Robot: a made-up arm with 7 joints.
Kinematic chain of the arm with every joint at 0, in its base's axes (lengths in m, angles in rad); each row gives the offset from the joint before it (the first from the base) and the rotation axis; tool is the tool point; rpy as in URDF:
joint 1: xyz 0 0 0.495 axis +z
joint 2: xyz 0 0 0 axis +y
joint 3: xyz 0 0 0.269 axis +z
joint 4: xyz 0.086 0 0 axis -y
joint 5: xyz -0.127 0 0.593 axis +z
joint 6: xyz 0 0 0 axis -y
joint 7: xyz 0.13 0 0 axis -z
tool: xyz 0 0 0 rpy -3.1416 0 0
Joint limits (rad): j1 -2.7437..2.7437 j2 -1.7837..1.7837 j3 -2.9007..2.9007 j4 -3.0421..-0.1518 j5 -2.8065..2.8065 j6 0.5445..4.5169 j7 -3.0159..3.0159
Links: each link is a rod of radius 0.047 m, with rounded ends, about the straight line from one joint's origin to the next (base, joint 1, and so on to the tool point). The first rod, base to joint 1, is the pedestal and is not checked.
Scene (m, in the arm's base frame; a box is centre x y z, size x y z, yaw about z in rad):
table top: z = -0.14
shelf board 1: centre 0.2 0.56 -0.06 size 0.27 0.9 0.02 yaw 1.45
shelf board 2: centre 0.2 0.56 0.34 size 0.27 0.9 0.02 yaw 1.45
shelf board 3: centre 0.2 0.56 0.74 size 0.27 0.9 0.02 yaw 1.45
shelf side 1: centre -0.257 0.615 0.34 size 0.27 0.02 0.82 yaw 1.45
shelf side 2: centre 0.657 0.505 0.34 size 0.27 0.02 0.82 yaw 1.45
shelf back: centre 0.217 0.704 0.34 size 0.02 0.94 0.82 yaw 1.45
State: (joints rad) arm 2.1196 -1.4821 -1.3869 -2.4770 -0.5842 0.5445 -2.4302
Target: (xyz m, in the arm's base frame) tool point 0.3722 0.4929 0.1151
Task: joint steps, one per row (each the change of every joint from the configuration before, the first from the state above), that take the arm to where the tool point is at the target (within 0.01 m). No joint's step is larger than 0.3 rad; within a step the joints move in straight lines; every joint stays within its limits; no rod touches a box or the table.
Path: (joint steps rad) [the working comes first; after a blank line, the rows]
Joints at the target: 2.4556 -1.6645 -2.0394 -2.0386 -0.7155 0.7780 -2.4302
Straight joint move there: touches shelf board 2.

1: -0.2902 0.2740 -0.0806 0.0927 -0.0556 0.1243 -0.1140
2: -0.2902 0.2739 -0.0805 0.0928 -0.0556 0.1242 -0.1140
3: -0.2902 0.2740 -0.0806 0.0927 -0.0556 0.1243 -0.1141
4: 0.2386 -0.1944 -0.1593 -0.0911 0.0392 -0.1243 0.1141
5: 0.2386 -0.1944 -0.1592 -0.0910 0.0393 -0.1242 0.1140
6: 0.2385 -0.1944 -0.1593 -0.0911 0.0392 -0.1243 0.1140
7: 0.2455 -0.2106 0.0335 0.2167 -0.0411 0.1167 0.0000
8: 0.2454 -0.2105 0.0335 0.2167 -0.0411 0.1168 0.0000

